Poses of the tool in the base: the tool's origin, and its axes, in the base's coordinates. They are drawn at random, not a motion.
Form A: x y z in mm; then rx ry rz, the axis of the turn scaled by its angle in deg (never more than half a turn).
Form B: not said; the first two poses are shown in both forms.
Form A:
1: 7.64, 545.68, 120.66, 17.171, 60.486, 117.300
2: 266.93, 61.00, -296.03, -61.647, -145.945, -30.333
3: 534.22, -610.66, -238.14, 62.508, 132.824, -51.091
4: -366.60, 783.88, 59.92, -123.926, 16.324, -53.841
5: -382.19, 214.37, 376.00, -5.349, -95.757, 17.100
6: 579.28, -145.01, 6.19, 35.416, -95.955, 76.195
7: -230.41, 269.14, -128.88, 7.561, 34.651, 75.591
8: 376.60, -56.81, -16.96, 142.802, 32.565, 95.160
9: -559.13, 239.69, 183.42, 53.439, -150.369, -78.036
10: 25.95, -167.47, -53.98, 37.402, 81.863, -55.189
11: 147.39, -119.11, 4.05, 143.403, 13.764, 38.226
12: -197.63, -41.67, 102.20, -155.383, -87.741, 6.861
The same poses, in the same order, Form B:
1: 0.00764, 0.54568, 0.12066, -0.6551, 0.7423, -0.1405, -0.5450, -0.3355, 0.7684
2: 0.26693, 0.06100, -0.29603, -0.6629, 0.6130, 0.4299, 0.7336, 0.6467, 0.2088
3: 0.53422, -0.61066, -0.23814, -0.6007, 0.5195, -0.6077, 0.7929, 0.4849, -0.3692
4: -0.36660, 0.78388, 0.05992, 0.7060, -0.4622, 0.5366, 0.0864, -0.6958, -0.7130
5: -0.38219, 0.21437, 0.37600, -0.1257, 0.2350, 0.9638, -0.1131, 0.9618, -0.2493
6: 0.57928, -0.14501, 0.00619, -0.4853, 0.1375, 0.8635, -0.8099, 0.3015, -0.5032
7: -0.23041, 0.26914, -0.12888, 0.1205, 0.9328, -0.3396, -0.8662, 0.2660, 0.4231
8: 0.37660, -0.05681, -0.01696, 0.3383, 0.3548, 0.8716, 0.2536, -0.9263, 0.2787
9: -0.55913, 0.23969, 0.18342, -0.8182, -0.5272, -0.2293, -0.4910, 0.4333, 0.7558
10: 0.02595, -0.16747, -0.05398, -0.1093, -0.1551, -0.9818, 0.8520, 0.4942, -0.1729
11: 0.14739, -0.11911, 0.00405, 0.8620, 0.2970, 0.4109, 0.0331, -0.8418, 0.5388
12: -0.19763, -0.04167, 0.10220, 0.5143, 0.8559, -0.0546, 0.8540, -0.5169, -0.0594
